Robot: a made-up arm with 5 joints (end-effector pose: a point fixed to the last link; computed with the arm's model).
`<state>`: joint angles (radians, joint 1 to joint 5).
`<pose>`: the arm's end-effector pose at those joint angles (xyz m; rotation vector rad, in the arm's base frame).
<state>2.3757 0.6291 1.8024 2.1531 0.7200</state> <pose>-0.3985 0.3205 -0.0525 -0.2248 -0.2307 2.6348</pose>
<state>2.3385 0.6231 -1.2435 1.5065 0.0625</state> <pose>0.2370 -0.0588 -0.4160 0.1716 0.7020 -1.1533</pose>
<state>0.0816 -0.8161 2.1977 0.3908 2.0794</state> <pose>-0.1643 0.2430 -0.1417 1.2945 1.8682 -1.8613</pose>
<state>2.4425 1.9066 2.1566 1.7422 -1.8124</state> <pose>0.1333 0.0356 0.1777 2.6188 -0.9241 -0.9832</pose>
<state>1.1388 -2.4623 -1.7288 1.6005 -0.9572</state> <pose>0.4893 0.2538 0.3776 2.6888 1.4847 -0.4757</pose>
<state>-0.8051 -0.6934 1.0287 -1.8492 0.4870</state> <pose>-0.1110 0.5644 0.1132 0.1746 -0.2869 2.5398</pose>
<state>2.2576 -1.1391 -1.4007 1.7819 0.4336</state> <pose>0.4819 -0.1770 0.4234 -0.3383 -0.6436 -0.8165</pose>
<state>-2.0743 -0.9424 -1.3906 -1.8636 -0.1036</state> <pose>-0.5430 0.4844 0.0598 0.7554 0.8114 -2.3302</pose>
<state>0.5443 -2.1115 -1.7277 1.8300 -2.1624</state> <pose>0.3938 -0.1035 0.2335 -2.4065 -0.6881 1.7004</pose>
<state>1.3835 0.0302 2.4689 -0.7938 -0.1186</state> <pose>-0.1823 0.0388 -0.1157 -0.0858 -0.0574 -1.8776</pose>
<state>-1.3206 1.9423 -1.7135 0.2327 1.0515</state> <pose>-0.1954 -0.5323 0.1802 -1.9878 0.7808 -0.6544</pose>
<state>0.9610 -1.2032 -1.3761 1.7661 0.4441</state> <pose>-0.0386 -0.4869 0.4535 -0.8202 -0.4269 -2.0553</pose>
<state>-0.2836 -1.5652 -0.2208 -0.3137 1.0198</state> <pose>-0.3927 -0.1689 0.4731 0.3332 2.5733 -0.2243</pose>
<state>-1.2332 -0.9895 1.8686 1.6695 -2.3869</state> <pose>0.0273 -0.1214 0.1695 -1.0327 -1.0659 -0.9879</pose>
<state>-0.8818 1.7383 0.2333 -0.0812 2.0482</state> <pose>0.2612 -0.4206 -0.4554 0.4121 0.1539 -0.7679</pose>
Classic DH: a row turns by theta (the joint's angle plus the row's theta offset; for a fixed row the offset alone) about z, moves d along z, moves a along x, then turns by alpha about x. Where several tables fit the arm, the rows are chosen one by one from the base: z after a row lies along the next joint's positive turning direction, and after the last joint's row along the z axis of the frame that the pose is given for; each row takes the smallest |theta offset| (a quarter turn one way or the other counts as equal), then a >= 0, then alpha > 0; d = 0 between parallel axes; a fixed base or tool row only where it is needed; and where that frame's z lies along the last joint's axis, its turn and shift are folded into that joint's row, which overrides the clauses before.
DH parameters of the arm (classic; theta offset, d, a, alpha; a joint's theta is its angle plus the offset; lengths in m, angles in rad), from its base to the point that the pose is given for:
joint 1: 0 0.0899 0.072 1.5708
joint 2: 0 0.1309 -0.1248 1.5708
joint 3: 0.3399 0 -0.3366 3.1416
joint 4: 0.3399 -0.145 0.0369 -1.5708
joint 5: 0 -0.1735 0.2448 1.5708
tool (fixed): 0 -0.088 0 0

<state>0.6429 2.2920 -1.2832 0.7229 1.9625</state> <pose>0.5900 -0.1268 0.2325 -1.4834 -0.7057 -0.5805</pose>
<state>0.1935 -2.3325 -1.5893 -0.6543 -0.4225</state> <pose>-0.0146 -0.3238 0.1150 0.8924 1.8535 0.3281</pose>
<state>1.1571 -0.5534 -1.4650 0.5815 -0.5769</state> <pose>0.0150 -0.2078 0.1480 1.1821 0.7497 2.7193</pose>
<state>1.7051 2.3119 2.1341 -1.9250 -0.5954</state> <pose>-0.4171 0.0070 0.2193 0.2908 2.0176 -1.0708</pose>
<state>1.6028 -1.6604 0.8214 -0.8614 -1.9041</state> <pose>-0.1647 0.2205 0.5135 -1.1642 -1.5039 1.5144</pose>
